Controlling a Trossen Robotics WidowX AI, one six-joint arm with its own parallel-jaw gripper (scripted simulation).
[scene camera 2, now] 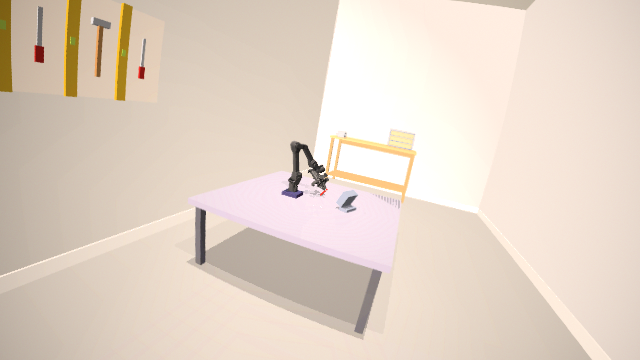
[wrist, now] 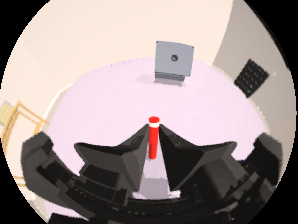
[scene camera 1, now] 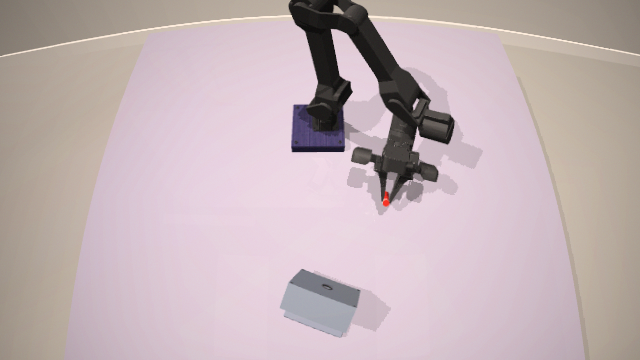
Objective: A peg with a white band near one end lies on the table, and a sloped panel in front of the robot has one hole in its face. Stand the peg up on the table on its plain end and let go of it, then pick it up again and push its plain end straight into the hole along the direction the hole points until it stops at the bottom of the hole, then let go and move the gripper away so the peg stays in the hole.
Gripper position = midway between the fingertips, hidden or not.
My gripper [scene camera 1: 385, 202] holds a peg. I also see a sloped panel [scene camera 1: 305, 296].
My gripper shows as well in the wrist view [wrist: 153, 126]. The sloped panel also shows in the wrist view [wrist: 165, 50].
